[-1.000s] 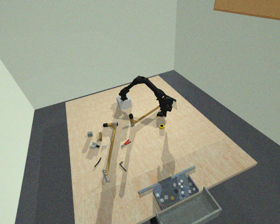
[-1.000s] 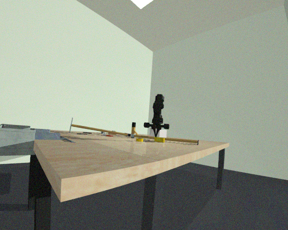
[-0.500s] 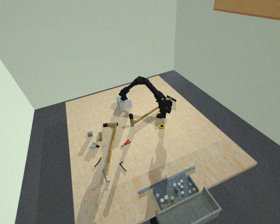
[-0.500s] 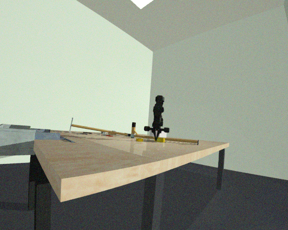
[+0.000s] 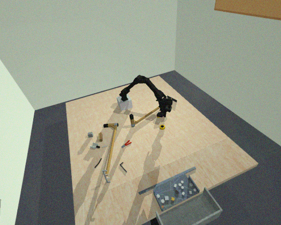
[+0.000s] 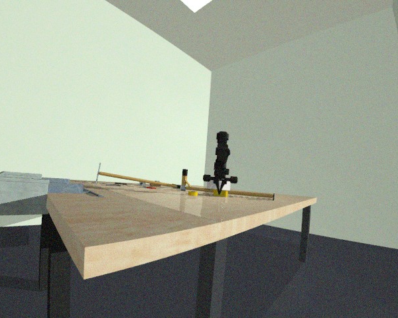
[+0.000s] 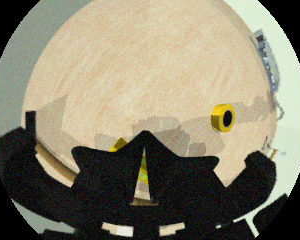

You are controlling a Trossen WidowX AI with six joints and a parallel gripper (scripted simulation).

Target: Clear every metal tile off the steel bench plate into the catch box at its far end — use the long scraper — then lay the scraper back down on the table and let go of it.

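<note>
Right now the yellow spirit level is 40 mm behind my gripper tip, 20 mm to the right of it and 10 mm above it. The rest, counted from my gripper tip: long scraper 150 mm behind, 50 mm above, 40 mm to the right; then yellow tape roll 110 mm to the right, 90 mm ahead; then long wooden-handled tool 640 mm to the right, 30 mm above, 10 mm ahead.
</note>
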